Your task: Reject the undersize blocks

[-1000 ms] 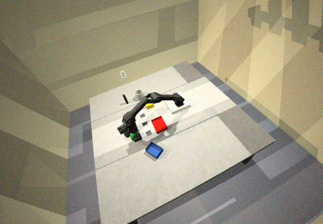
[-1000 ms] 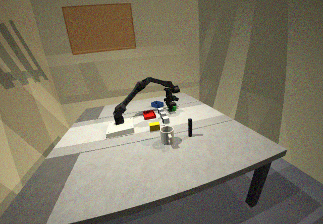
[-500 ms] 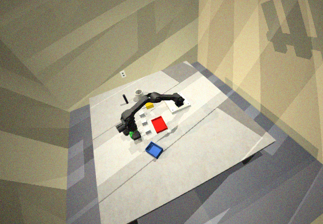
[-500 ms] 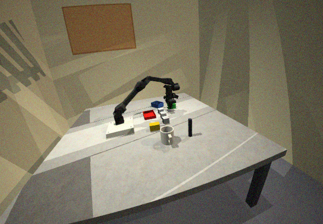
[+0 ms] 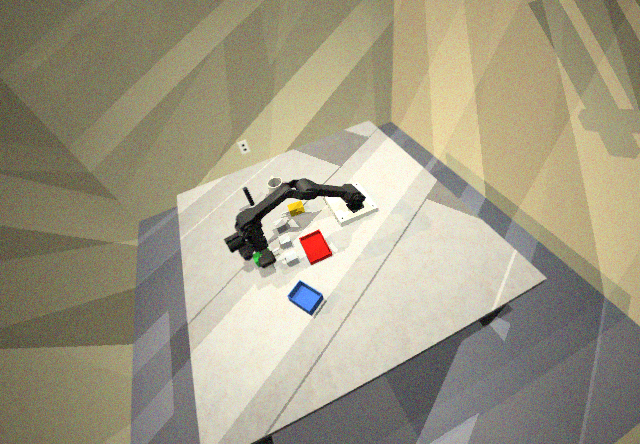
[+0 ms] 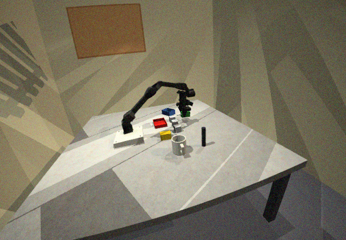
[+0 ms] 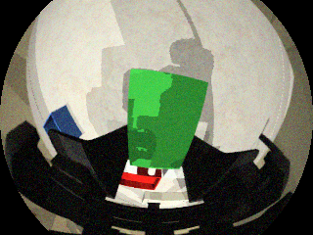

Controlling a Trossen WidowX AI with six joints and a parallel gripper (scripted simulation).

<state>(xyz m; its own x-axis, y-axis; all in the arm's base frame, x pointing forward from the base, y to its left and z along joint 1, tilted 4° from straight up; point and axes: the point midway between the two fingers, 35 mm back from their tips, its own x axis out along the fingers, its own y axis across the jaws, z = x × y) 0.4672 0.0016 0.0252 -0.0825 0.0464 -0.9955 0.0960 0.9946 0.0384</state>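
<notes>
Now: the steel block 100 mm behind my gripper tip, 40 mm to the right of it and 20 mm below it. Round my gripper tip: green GO gauge (20 mm above, 10 mm behind); blue tray (240 mm to the left, 40 mm behind, 30 mm below); red reject tray (200 mm behind, 60 mm to the left, 40 mm below).
</notes>
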